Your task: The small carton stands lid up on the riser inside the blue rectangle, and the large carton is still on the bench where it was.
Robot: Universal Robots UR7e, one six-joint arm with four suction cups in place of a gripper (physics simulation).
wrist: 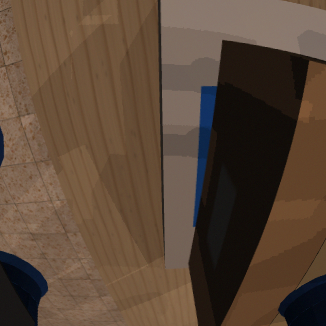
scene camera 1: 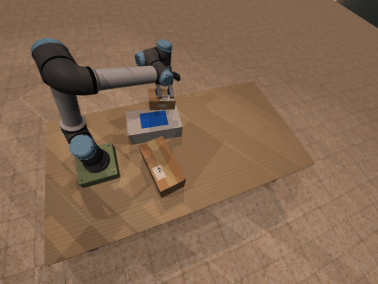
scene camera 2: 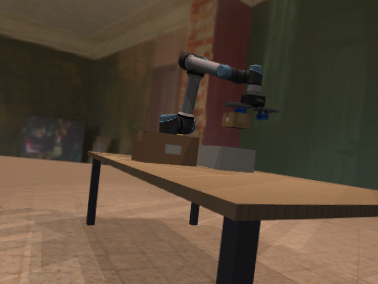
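Note:
The small carton hangs from the suction cups of my gripper, upright and in the air. The grey riser stands below it with a gap between. In the first scene view the carton shows at the riser's back edge. In the wrist view it covers part of the riser and of the blue rectangle. The large carton lies on the bench, in front of the riser. The carton's underside contents and exact height are hard to judge.
My arm's green base plate is fixed on the bench, left of the large carton. The large carton's rear end is close to the riser's front side. The bench's edges drop to a tiled floor.

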